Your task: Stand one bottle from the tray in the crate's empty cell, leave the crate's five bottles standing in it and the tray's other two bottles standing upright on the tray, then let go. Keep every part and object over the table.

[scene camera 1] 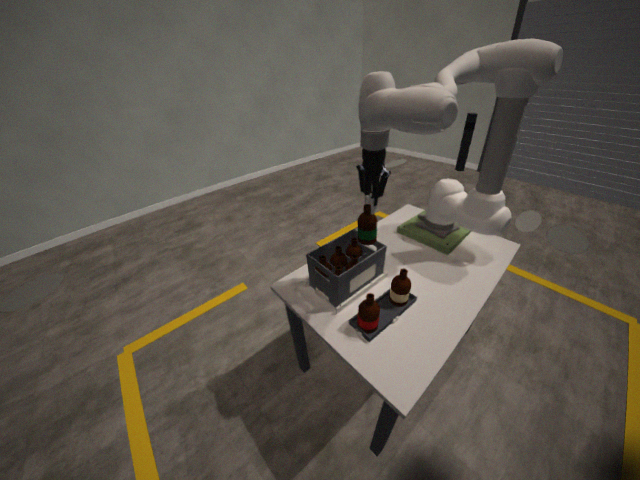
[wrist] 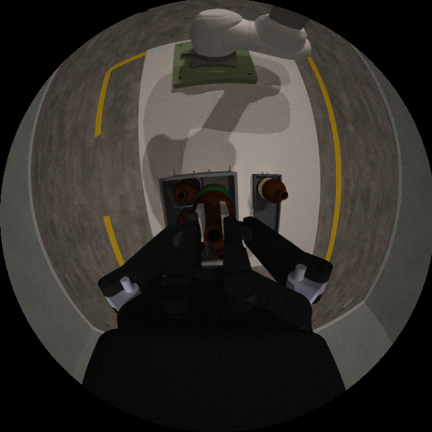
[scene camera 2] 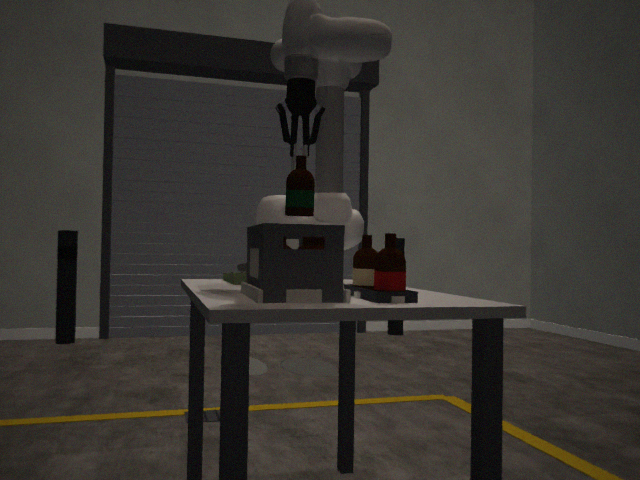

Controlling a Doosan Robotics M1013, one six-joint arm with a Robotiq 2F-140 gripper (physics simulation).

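Places are measured from the arm's base along level axes (x ahead, y left, z up), in millimetres.
Pixels of known places: gripper, fingertip midpoint: [scene camera 1: 370, 211] [scene camera 2: 299, 170]; arm's base, link origin: [scene camera 1: 437, 227].
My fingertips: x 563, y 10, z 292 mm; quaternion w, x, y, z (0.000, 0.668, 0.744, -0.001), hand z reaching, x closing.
Note:
For each thing: its top centre in the pictures, then the offset to it from my fingertips. "spot": a spot on its surface instead. Level surfaces: height alone.
- green-labelled brown bottle, top centre: [scene camera 2: 300, 156] [scene camera 1: 368, 204] dx +15, dy +2, dz +35 mm
- grey crate, top centre: [scene camera 2: 292, 226] [scene camera 1: 347, 249] dx +91, dy -27, dz -151 mm
- dark tray, surface spot: [scene camera 1: 385, 312] spot: dx +87, dy +200, dz -321 mm
- red-labelled bottle, top centre: [scene camera 2: 390, 233] [scene camera 1: 370, 296] dx +179, dy +198, dz -166 mm
- cream-labelled bottle, top centre: [scene camera 2: 367, 235] [scene camera 1: 403, 270] dx -1, dy +186, dz -166 mm
- white table, surface height: dz -327 mm
My gripper [scene camera 1: 370, 200] [scene camera 2: 299, 151] [wrist: 212, 211] is shut on the neck of the green-labelled brown bottle [scene camera 1: 367, 224] [scene camera 2: 299, 180] [wrist: 215, 196]. The bottle hangs upright, its base a little above the rim of the grey crate [scene camera 1: 325, 281] [scene camera 2: 289, 268]. In the wrist view the bottle overlaps the crate's right column and partly covers the empty cell at the far right. Several brown bottles stand in the crate, one [wrist: 185, 192] at its far left; the held bottle and fingers hide others. On the dark tray [scene camera 1: 385, 312] [wrist: 266, 215], a red-labelled bottle [scene camera 1: 368, 314] [scene camera 2: 390, 268] and a cream-labelled bottle [scene camera 1: 400, 289] [scene camera 2: 364, 266] [wrist: 272, 191] stand upright.
The white table [scene camera 1: 434, 330] [scene camera 2: 444, 304] [wrist: 170, 115] carries the crate and tray, which lie side by side with a narrow gap. The arm's base stands on a green plate [scene camera 1: 413, 235] [wrist: 215, 77] at the table's far end. The crate is near the opposite end edge.

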